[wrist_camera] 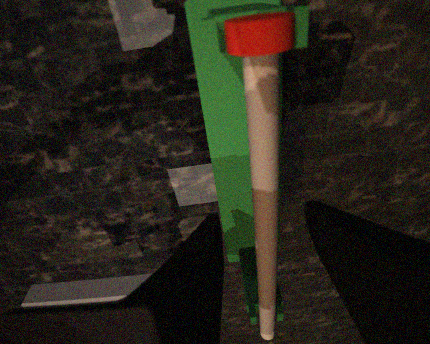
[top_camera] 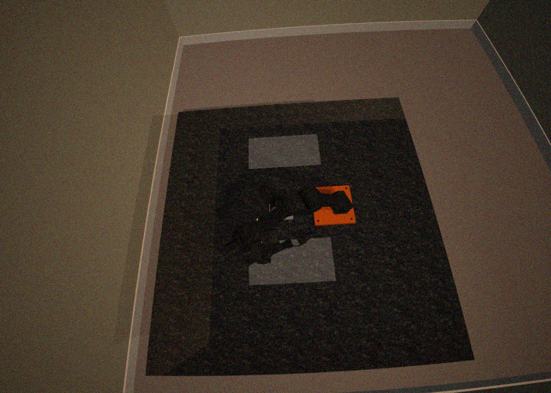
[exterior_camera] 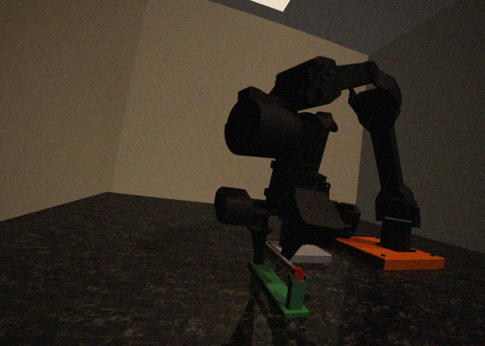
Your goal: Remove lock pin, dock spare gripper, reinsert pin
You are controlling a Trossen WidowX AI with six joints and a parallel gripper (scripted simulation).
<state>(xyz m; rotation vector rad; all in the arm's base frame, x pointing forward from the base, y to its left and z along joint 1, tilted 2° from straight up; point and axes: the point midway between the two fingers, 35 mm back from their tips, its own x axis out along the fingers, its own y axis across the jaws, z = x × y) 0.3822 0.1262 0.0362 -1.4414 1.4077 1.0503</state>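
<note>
Now: gripper tip 1 cm to the right of the green rack. The rest, counted from my gripper tip: grey socket: 10 cm behind, 11 cm to the right, 2 cm above; spare gripper: 10 cm behind, 11 cm to the right, 10 cm above.
</note>
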